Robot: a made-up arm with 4 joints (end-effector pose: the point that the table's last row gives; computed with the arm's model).
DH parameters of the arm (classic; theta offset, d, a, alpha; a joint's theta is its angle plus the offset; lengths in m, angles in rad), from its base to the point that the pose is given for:
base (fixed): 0 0.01 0.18 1.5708
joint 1: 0 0.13 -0.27 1.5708
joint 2: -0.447 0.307 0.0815 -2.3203
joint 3: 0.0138 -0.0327 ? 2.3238
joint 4: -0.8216 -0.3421 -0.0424 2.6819
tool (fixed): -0.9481 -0.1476 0 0
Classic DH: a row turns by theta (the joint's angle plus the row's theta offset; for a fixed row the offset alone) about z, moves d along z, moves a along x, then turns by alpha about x.
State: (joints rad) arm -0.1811 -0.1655 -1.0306 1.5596
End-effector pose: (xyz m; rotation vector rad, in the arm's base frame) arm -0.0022 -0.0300 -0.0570 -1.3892 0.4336 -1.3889
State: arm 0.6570 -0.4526 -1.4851 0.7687
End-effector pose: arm 0.1748 -0.0257 -0.1655 -0.9107 -0.0543 -1.0755
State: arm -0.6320 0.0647 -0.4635 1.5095
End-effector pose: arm -0.0692 -0.0932 0.0753 -1.2276 0.5896 -1.1393
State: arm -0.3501 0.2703 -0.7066 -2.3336
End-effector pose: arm 0.0605 -0.0379 -0.1118 0.9314 0.0531 1.5861
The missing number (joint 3, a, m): -0.0357
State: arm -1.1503 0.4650 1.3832 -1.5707
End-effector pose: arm -0.1356 -0.1532 0.2475 0.7217 -0.8205 1.9833
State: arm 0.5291 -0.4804 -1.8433 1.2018
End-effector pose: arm 0.1873 0.0135 -0.1730 -1.3024 0.2697 -1.6166
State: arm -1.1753 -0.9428 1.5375 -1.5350
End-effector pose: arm -0.1052 -0.2183 0.1542 -1.6404 2.0806 -1.4371
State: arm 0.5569 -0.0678 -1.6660 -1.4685
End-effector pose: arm 0.3202 -0.1103 -0.2290 0.1450 0.0740 0.5925
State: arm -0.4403 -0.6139 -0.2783 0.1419
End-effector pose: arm -0.0374 -0.0845 -0.0169 -0.1141 0.1349 0.6797
